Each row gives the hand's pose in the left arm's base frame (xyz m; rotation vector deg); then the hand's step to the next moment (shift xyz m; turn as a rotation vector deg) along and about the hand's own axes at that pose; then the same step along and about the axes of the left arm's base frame.
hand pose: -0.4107 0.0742 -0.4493 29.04 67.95 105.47
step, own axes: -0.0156 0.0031 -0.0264 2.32 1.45 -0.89
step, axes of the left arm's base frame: -0.0117 -0.0274 -0.0078 -2.54 1.21 0.60
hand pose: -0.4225 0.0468 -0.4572 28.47 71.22 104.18
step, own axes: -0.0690 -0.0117 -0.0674 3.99 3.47 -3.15
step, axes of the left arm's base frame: -0.0049 -0.0924 -0.0298 -5.94 1.05 1.22
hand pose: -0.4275 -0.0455 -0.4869 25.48 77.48 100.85
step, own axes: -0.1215 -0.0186 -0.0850 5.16 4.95 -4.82
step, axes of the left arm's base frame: 0.0171 -0.1469 -0.0215 -8.40 0.87 1.74
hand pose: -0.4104 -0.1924 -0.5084 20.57 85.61 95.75
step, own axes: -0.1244 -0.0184 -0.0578 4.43 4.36 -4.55
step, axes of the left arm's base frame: 0.0420 -0.1316 0.0077 -7.54 0.48 1.49
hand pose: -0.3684 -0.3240 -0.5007 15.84 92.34 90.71
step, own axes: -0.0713 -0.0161 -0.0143 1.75 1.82 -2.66
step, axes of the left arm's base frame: 0.0410 -0.0610 0.0118 -3.60 -0.41 0.55
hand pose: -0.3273 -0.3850 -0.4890 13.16 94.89 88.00
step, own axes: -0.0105 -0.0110 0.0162 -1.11 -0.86 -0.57
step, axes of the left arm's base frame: 0.0218 0.0026 -0.0033 0.65 -1.33 -0.33
